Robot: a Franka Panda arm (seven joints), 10 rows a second.
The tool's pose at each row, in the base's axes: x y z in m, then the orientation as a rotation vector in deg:
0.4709 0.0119 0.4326 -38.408 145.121 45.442
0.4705 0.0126 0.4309 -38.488 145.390 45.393
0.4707 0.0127 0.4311 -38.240 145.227 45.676
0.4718 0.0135 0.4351 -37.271 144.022 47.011
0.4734 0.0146 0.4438 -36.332 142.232 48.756
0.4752 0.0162 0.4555 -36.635 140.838 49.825
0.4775 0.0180 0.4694 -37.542 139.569 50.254
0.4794 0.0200 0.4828 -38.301 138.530 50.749
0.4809 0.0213 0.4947 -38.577 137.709 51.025
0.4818 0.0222 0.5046 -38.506 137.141 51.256
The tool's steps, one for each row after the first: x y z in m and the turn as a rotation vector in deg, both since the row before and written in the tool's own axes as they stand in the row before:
0.0009 0.0000 0.0016 0.022 0.265 0.050
-0.0003 0.0000 0.0000 -0.154 -0.225 0.141
-0.0031 0.0017 -0.0023 -0.779 -1.355 0.379
-0.0061 0.0037 -0.0054 -1.109 -1.810 0.231
-0.0081 0.0054 -0.0069 -0.884 -1.001 -0.489
-0.0100 0.0063 -0.0079 -0.561 -0.685 -0.949
-0.0096 0.0064 -0.0074 -0.571 -0.536 -0.750
-0.0084 0.0054 -0.0068 -0.300 -0.565 -0.437
-0.0068 0.0046 -0.0058 -0.177 -0.499 -0.141

